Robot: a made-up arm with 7 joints.
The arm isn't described. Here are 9 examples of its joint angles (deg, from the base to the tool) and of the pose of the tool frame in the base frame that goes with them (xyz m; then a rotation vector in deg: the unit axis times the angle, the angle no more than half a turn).
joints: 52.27 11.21 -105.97 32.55 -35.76 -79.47 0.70
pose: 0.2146 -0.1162 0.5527 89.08 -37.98 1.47
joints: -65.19 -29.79 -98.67 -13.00 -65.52 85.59 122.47
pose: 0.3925 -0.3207 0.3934 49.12 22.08 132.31
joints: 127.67 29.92 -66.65 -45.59 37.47 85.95 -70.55
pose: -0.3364 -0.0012 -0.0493 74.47 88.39 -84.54
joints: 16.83 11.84 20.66 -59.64 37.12 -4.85 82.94
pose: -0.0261 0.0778 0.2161 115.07 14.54 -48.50
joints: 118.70 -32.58 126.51 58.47 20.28 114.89 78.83
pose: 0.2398 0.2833 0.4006 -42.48 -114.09 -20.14
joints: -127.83 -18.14 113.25 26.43 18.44 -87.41 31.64
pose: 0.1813 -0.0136 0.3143 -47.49 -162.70 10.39
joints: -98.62 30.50 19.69 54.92 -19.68 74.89 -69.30
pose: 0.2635 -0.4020 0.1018 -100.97 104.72 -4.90
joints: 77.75 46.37 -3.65 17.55 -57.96 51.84 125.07
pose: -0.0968 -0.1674 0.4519 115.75 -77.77 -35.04
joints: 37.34 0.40 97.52 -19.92 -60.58 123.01 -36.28
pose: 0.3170 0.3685 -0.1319 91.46 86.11 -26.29
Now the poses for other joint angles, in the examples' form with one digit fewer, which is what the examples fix.
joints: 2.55 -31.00 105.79 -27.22 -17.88 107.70 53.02
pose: 0.678 0.301 -0.084 71.7 123.2 14.1
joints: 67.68 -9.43 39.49 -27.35 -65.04 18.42 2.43
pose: 0.137 0.366 0.712 -62.6 -41.8 -133.0
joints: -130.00 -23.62 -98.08 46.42 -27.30 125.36 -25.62
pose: 0.203 -0.716 0.230 95.3 -72.6 -54.9
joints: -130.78 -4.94 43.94 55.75 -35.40 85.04 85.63
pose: 0.282 -0.258 0.570 -14.5 -8.2 -143.3
